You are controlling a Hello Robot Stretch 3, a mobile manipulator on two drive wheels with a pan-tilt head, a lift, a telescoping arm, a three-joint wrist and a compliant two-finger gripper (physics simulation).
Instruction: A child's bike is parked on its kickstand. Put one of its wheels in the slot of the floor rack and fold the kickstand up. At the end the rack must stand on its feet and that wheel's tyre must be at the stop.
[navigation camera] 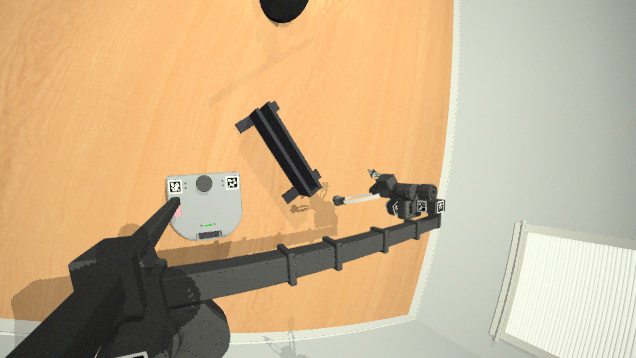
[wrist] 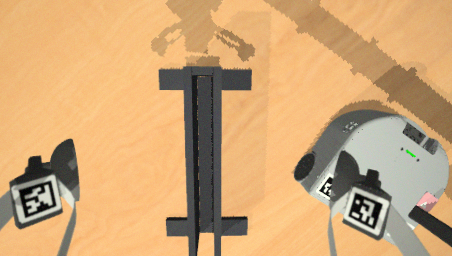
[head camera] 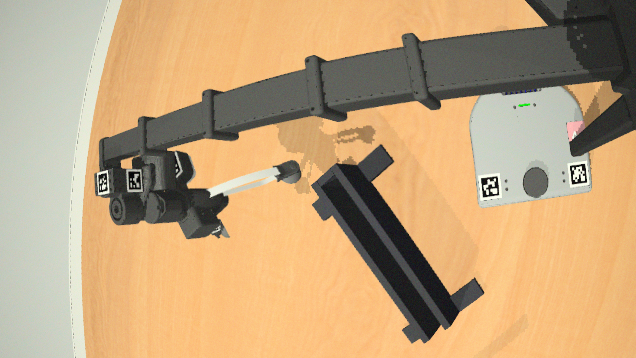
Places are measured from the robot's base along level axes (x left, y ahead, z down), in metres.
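Where they show: gripper, fingertip midpoint: (navigation camera: 351, 186) (wrist: 209, 166) (head camera: 259, 202); robot's base, origin of the base link: (navigation camera: 203, 182) (head camera: 534, 181).
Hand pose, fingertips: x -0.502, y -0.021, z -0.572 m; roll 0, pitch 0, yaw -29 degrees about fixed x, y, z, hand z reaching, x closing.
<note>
Each offset is from my fingertips to the top centre of the thing. "spot": to the spot under its first point.
The dark floor rack @(dx +0.069, dy +0.165, dz +0.411 m) (head camera: 388, 245) (navigation camera: 285, 150) (wrist: 218, 130) stands on its cross feet on the wooden floor, its long slot facing up and empty. A cross piece closes the slot's upper end in the wrist view. My gripper (head camera: 255, 201) (navigation camera: 355, 187) (wrist: 209, 166) is open and empty, its fingertips wide apart. It hangs above the floor, off the end of the rack nearer the arm, and the wrist view looks down along the slot. Part of a black wheel @(spot: dx +0.089, dy +0.993, dz +0.422 m) (navigation camera: 283, 8) shows at the top edge of the navigation view. The bike's frame and kickstand do not show.
My grey base (head camera: 525, 145) (navigation camera: 205, 207) (wrist: 395, 145) stands beside the rack. My extended arm (head camera: 370, 75) (navigation camera: 310, 255) passes beyond the rack's near end. A pale wall (head camera: 35, 175) (navigation camera: 540, 100) rises past the gripper, with a white ribbed panel (navigation camera: 575, 290) beside it.
</note>
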